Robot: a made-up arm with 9 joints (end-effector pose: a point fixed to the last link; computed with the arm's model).
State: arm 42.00 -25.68 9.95 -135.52 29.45 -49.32 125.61 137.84 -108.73
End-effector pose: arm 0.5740 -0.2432 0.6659 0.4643 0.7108 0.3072 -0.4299
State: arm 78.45 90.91 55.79 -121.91 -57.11 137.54 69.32 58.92 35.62
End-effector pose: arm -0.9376 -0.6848 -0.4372 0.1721 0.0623 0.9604 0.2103
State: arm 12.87 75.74 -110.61 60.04 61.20 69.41 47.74 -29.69 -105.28
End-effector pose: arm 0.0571 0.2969 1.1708 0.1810 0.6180 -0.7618 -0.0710
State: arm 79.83 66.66 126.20 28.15 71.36 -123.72 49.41 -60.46 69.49
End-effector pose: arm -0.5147 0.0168 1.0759 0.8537 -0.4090 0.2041 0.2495
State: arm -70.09 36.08 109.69 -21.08 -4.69 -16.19 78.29 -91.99 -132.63
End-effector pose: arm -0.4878 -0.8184 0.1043 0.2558 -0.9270 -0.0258 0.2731
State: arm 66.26 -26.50 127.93 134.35 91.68 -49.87 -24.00 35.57 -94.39
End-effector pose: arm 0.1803 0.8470 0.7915 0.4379 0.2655 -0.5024 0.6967
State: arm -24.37 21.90 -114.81 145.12 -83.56 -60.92 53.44 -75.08 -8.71
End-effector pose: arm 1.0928 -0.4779 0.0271 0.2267 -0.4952 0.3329 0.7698
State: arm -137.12 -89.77 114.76 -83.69 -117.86 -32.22 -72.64 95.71 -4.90
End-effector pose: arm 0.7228 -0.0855 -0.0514 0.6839 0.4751 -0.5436 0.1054
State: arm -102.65 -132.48 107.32 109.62 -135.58 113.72 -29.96 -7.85 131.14
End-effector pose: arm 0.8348 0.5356 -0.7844 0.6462 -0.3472 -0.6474 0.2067
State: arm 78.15 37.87 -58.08 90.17 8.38 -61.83 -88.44 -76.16 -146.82
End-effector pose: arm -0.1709 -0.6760 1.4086 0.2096 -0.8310 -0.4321 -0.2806
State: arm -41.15 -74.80 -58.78 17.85 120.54 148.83 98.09 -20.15 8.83
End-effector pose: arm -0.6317 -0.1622 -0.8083 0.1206 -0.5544 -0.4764 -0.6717
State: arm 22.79 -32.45 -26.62 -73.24 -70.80 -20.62 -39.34 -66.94 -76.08
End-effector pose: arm -0.4223 -0.8496 -0.4042 0.5528 0.4374 0.4282 0.5655
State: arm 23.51 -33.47 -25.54 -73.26 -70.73 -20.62 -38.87 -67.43 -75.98
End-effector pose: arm -0.4008 -0.8558 -0.4044 0.5477 0.4327 0.4278 0.5743
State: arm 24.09 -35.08 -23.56 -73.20 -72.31 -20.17 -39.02 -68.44 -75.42
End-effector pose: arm -0.3785 -0.8269 -0.4105 0.5366 0.4430 0.4187 0.5835
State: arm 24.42 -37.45 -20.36 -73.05 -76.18 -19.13 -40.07 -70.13 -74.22
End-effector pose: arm -0.3603 -0.7498 -0.4174 0.5147 0.4749 0.3991 0.5918
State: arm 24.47 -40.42 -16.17 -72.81 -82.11 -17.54 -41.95 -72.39 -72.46
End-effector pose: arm -0.3532 -0.6323 -0.4086 0.4781 0.5270 0.3730 0.5954
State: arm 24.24 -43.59 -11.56 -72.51 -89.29 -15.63 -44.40 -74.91 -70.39
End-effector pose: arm -0.3610 -0.5005 -0.3682 0.4269 0.5909 0.3472 0.5900
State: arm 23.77 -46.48 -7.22 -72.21 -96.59 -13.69 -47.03 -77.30 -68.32
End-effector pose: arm -0.3790 -0.3854 -0.2974 0.3674 0.6539 0.3277 0.5746
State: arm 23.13 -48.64 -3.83 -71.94 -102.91 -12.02 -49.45 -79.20 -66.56
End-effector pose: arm -0.3982 -0.3053 -0.2166 0.3117 0.7050 0.3160 0.5531
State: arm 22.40 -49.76 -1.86 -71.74 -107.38 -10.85 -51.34 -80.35 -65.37
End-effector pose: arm -0.4122 -0.2601 -0.1521 0.2723 0.7388 0.3099 0.5329
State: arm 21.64 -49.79 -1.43 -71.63 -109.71 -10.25 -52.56 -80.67 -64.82
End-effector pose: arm -0.4208 -0.2390 -0.1184 0.2551 0.7558 0.3065 0.5193
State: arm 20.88 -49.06 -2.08 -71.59 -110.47 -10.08 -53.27 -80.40 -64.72
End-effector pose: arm -0.4268 -0.2302 -0.1100 0.2547 0.7621 0.3040 0.5118
